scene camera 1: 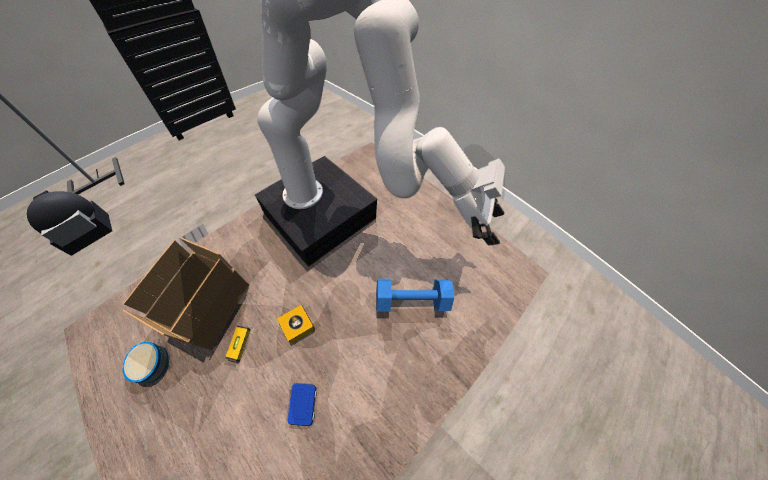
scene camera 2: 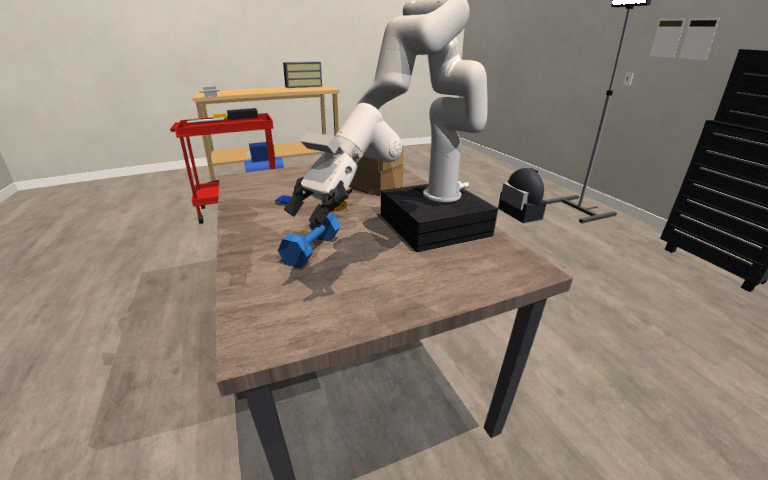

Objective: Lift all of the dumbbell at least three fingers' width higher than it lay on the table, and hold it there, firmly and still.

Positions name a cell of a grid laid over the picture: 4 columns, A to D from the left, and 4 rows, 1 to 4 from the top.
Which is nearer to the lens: the yellow square box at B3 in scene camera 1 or the round blue-rimmed tin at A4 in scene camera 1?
The yellow square box.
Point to a blue case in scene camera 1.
B4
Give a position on a blue dumbbell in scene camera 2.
At B3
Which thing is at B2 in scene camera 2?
A cardboard box.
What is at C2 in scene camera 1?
The gripper.
